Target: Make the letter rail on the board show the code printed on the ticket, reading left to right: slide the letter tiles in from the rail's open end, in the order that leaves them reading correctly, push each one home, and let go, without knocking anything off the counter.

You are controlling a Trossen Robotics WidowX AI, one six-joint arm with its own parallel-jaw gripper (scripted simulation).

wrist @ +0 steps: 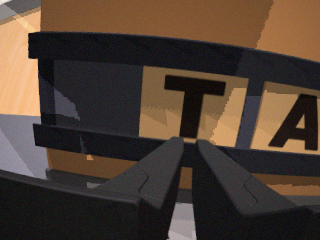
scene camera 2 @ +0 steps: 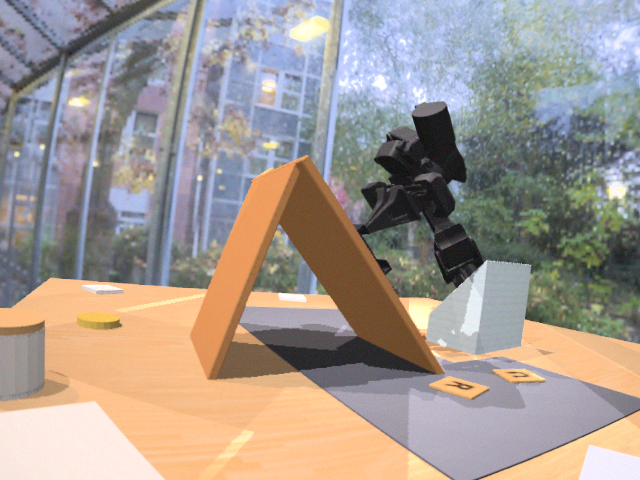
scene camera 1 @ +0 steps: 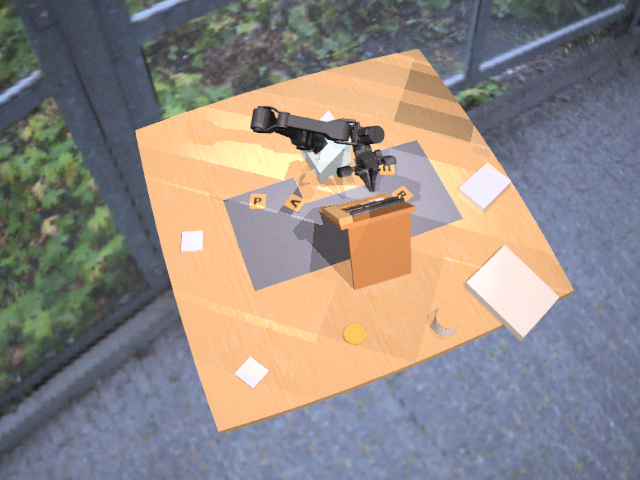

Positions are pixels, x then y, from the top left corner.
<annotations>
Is the gripper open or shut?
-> Shut.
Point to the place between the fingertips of the gripper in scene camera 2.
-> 365, 230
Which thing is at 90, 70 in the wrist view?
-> An a-frame board.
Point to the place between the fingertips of the gripper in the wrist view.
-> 188, 149
</annotations>
